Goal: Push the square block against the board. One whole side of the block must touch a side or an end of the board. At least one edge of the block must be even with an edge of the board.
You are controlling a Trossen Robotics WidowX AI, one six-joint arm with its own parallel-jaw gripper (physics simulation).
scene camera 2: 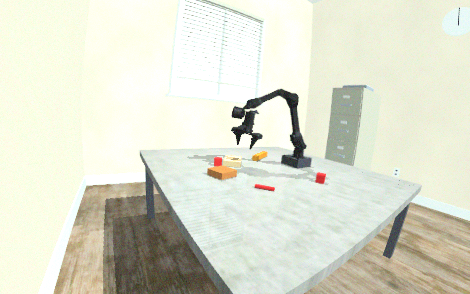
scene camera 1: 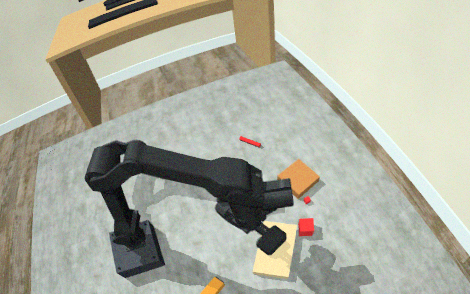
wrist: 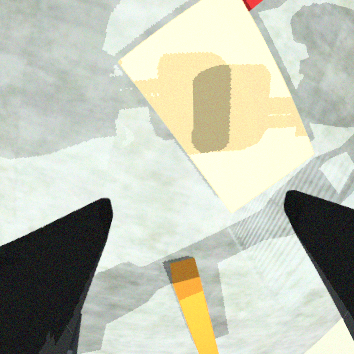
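Where they show: gripper, fingertip midpoint: (scene camera 2: 243,147) (scene camera 1: 254,237) (wrist: 198,202); arm's base, link origin: (scene camera 2: 298,157) (scene camera 1: 134,239).
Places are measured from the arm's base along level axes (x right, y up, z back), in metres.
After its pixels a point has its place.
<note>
The pale yellow board (scene camera 1: 275,262) @[x 0.193, y -0.027, z -0.365 m] (scene camera 2: 232,162) @[x 0.085, y -0.032, z -0.422 m] (wrist: 270,162) @[x 0.206, y -0.027, z -0.357 m] lies flat on the table. A red square block (scene camera 1: 306,227) @[x 0.134, y -0.016, z -0.485 m] (scene camera 2: 218,161) @[x 0.108, y -0.029, z -0.496 m] (wrist: 253,4) @[x 0.136, y -0.035, z -0.464 m] stands by one long side of the board, near its far corner. Its near side looks roughly parallel to the board's side, with a very narrow gap or contact; I cannot tell which. Whether their edges are even is also unclear. In the wrist view a small part of the block shows at the top edge. My gripper (scene camera 2: 245,146) @[x 0.127, y 0.045, z -0.331 m] (wrist: 198,202) @[x 0.127, y 0.045, z -0.331 m] is open and empty, above the table near the board, with its fingers pointing down.
An orange-brown block (scene camera 1: 298,178) @[x -0.033, y -0.027, z -0.540 m] (scene camera 2: 221,173) @[x -0.095, y -0.029, z -0.575 m], a tiny red cube (scene camera 1: 307,200) @[x 0.044, y -0.041, z -0.535 m] and a red stick (scene camera 1: 250,141) @[x -0.253, y -0.044, z -0.459 m] (scene camera 2: 264,187) @[x -0.261, y -0.047, z -0.463 m] lie beyond the red block. A yellow-orange bar (scene camera 1: 212,286) @[x 0.198, y -0.025, z -0.183 m] (scene camera 2: 259,156) @[x 0.201, y -0.034, z -0.154 m] (wrist: 197,310) @[x 0.224, y -0.025, z -0.154 m] lies on the board's other side. Another red cube (scene camera 2: 320,178) @[x -0.297, y -0.033, z -0.149 m] stands near the arm's base.
</note>
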